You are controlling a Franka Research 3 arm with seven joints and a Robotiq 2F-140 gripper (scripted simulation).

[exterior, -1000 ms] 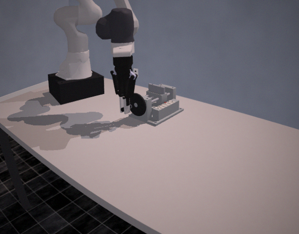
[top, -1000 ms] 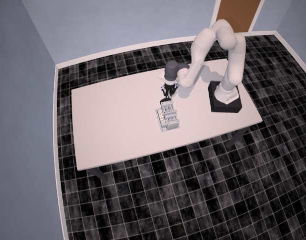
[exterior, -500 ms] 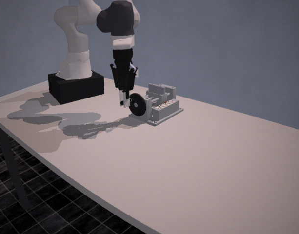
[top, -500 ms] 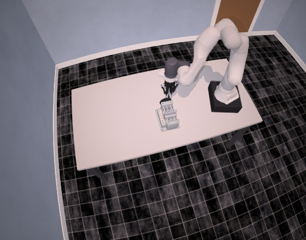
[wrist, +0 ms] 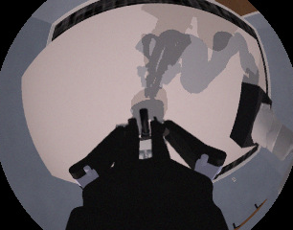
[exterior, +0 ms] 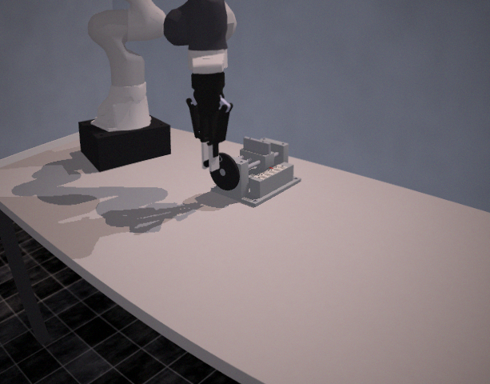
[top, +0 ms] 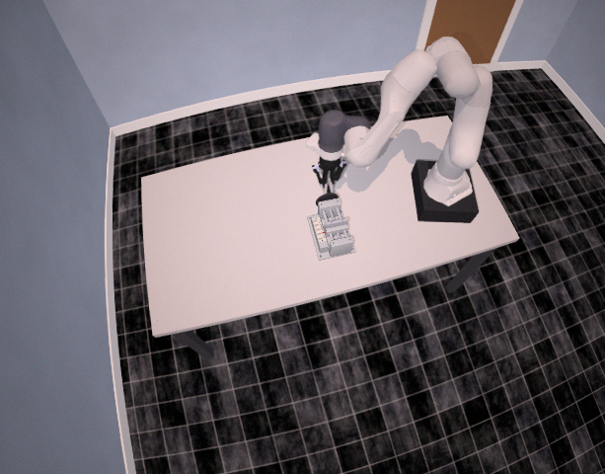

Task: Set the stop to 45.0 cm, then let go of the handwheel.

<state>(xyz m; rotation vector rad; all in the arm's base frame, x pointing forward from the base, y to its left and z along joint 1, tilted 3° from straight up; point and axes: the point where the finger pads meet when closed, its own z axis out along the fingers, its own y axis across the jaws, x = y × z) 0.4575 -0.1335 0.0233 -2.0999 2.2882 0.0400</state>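
Right now my hand is 2 cm to the right of the black handwheel and 3 cm above it. Also, from my hand: grey stop fixture (4 cm ahead, 16 cm to the left, 3 cm below).
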